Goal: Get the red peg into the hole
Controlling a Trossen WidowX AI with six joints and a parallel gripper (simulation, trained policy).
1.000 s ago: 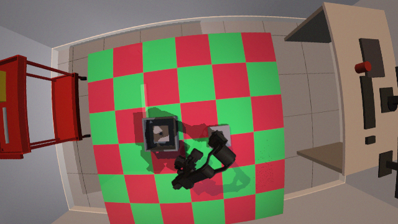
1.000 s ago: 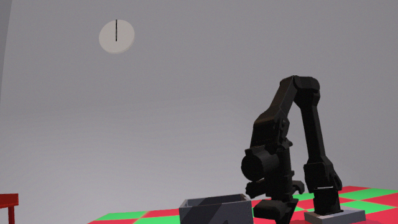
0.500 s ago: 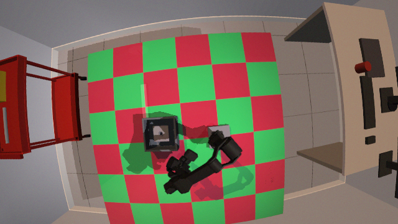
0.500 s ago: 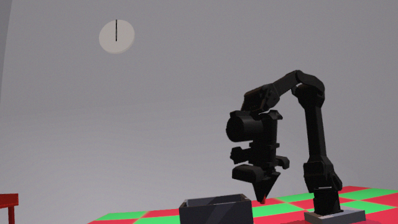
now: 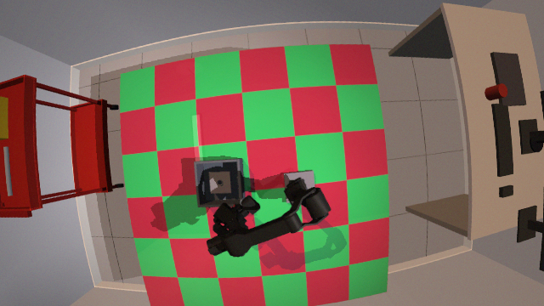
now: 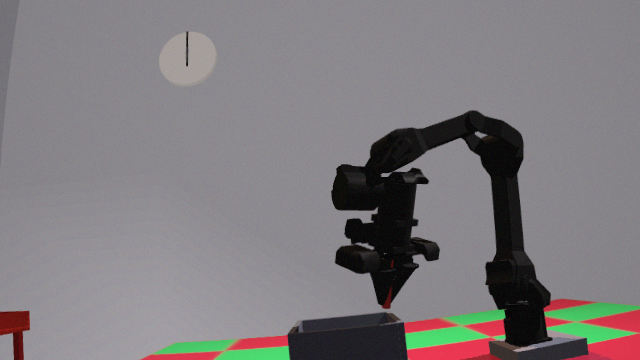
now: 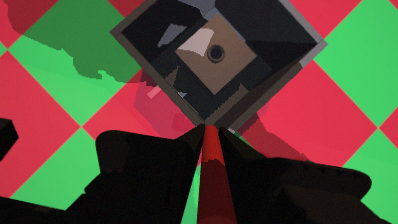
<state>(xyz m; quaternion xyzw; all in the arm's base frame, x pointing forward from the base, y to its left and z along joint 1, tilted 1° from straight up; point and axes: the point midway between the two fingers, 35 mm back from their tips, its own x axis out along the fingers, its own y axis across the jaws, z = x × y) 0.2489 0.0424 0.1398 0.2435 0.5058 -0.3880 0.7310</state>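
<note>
Now: the plate 90 mm to the right of my gripper tip, 80 mm below it and 60 mm ahead of it. Also, from my gripper tip: red peg 30 mm above, 10 mm to the left, 10 mm behind; then grey box 100 mm below, 90 mm to the right, 60 mm ahead.
</note>
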